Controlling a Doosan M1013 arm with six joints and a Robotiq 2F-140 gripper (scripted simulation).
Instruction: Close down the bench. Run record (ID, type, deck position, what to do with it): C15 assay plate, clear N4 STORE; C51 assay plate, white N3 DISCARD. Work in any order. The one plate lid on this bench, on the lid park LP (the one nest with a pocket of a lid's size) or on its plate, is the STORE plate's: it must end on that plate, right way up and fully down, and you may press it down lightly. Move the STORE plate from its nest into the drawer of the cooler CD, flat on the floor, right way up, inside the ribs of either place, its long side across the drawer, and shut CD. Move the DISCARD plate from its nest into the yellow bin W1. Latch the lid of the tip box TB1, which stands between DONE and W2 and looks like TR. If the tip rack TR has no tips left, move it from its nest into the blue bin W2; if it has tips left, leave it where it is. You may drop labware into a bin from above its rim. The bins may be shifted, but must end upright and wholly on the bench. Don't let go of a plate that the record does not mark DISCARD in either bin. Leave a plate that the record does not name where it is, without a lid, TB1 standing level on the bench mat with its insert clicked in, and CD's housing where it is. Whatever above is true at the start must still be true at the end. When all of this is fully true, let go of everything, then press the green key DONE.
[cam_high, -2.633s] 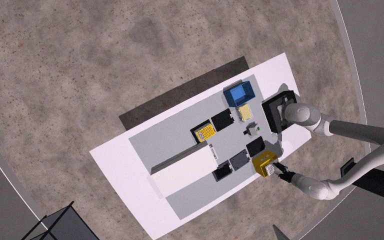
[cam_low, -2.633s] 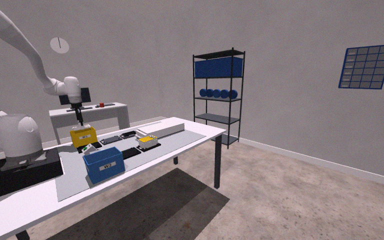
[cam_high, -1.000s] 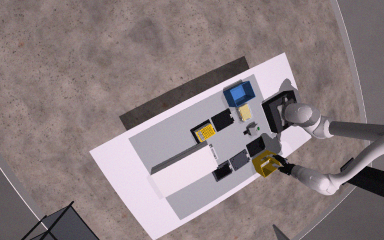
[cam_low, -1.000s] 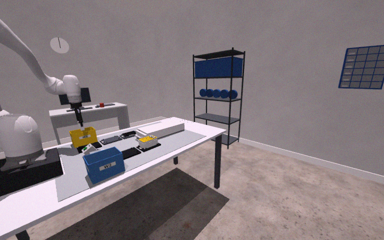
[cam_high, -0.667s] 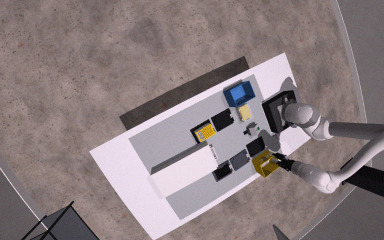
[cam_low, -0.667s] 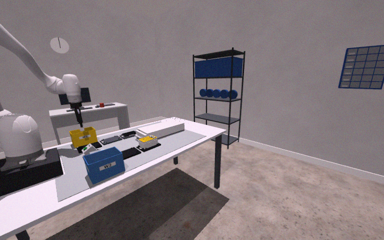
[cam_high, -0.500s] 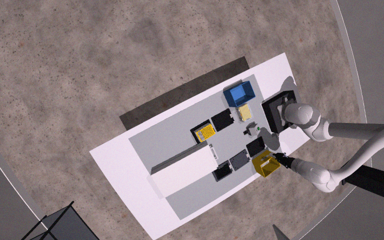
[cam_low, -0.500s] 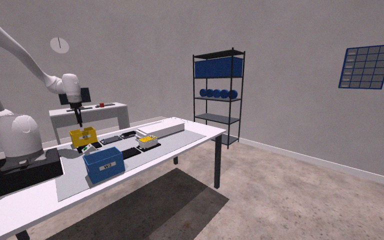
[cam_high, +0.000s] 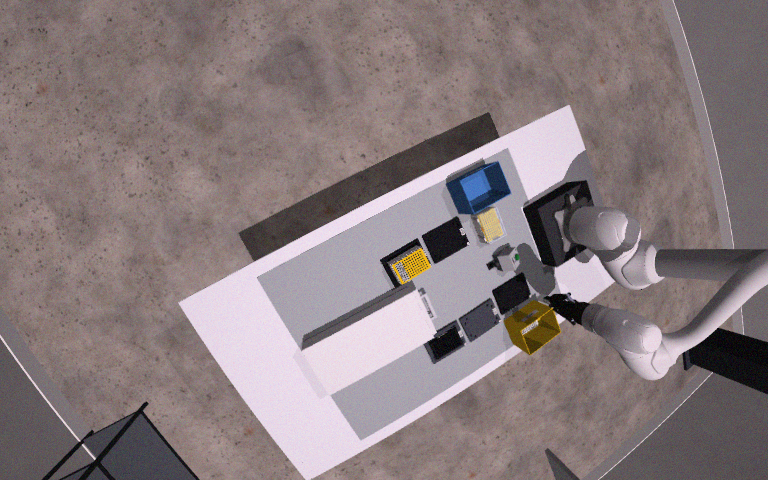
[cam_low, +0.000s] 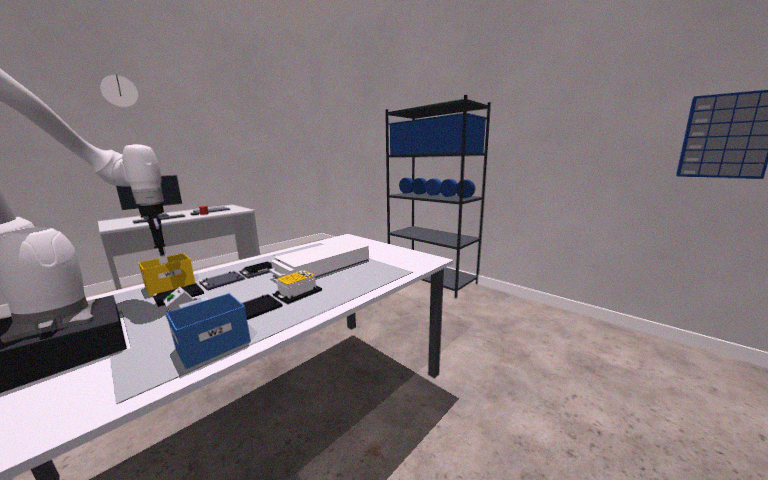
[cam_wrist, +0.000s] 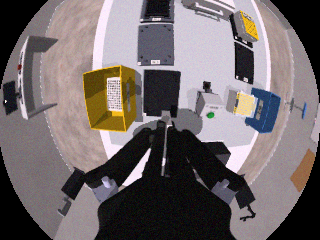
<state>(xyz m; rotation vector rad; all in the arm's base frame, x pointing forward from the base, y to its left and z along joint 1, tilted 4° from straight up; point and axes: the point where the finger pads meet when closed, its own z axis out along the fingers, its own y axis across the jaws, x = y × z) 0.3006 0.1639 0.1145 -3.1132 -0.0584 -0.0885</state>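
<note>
My hand is 150 mm to the left of the green key DONE, 120 mm above it and 10 mm past it. From my hand the other things lie so: white plate: 180 mm to the left, 180 mm below, 20 mm ahead; yellow bin W1: 170 mm to the left, 150 mm below, 10 mm ahead; dark gridded plate: 380 mm ahead, 170 mm below, 50 mm to the left.
</note>
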